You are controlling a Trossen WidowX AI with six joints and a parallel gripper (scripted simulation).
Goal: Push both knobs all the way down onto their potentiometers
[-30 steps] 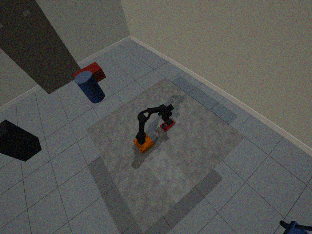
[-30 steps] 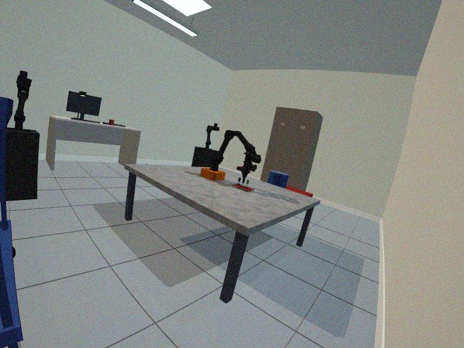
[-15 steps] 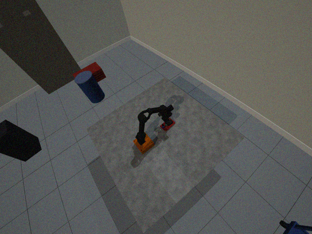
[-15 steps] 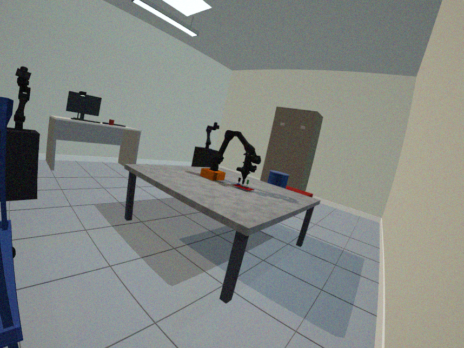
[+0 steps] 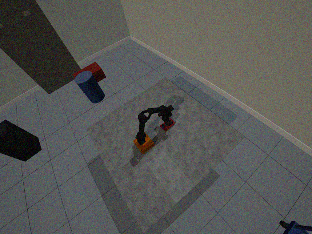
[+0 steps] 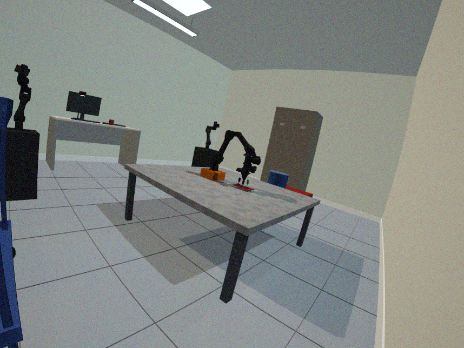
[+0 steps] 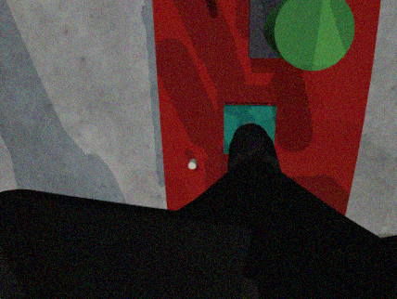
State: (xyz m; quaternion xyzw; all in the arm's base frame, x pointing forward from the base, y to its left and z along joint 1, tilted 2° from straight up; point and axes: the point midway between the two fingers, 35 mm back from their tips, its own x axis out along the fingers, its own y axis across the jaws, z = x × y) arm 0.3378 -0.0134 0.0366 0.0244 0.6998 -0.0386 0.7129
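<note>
Right now my gripper tip is 5 cm short of the green knob and 1 cm to the left of it. From my gripper tip the other things lie so: black knob (1 cm below).
</note>
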